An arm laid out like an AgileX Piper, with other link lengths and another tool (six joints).
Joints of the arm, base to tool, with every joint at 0 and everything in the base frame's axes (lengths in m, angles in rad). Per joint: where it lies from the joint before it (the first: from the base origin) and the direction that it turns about. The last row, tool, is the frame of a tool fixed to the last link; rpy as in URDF.
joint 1: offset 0 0 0.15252 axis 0 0 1
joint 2: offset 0 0 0 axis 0 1 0
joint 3: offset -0.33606 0 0.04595 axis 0 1 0
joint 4: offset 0.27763 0 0.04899 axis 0.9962 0 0.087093
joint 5: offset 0 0 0 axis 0 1 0
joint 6: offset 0.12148 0 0.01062 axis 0.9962 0 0.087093
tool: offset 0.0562 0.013 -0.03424 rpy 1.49 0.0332 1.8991
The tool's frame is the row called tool.
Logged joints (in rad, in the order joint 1, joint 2, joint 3, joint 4, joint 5, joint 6), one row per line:
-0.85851 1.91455 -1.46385 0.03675 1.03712 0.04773
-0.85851 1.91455 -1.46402 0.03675 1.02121 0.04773
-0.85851 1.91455 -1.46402 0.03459 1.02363 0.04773
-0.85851 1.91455 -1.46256 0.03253 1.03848 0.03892
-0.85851 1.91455 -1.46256 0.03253 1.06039 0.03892
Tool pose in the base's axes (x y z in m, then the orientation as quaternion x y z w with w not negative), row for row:
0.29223 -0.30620 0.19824 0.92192 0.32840 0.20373 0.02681
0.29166 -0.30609 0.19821 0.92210 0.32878 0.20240 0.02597
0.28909 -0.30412 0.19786 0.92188 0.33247 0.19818 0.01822
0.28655 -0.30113 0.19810 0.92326 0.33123 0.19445 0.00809
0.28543 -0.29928 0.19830 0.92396 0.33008 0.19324 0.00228
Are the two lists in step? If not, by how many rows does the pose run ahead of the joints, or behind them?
The pose runs 1 row ahead of the joints: the pose in row i belongs to the joints in row i + 1.
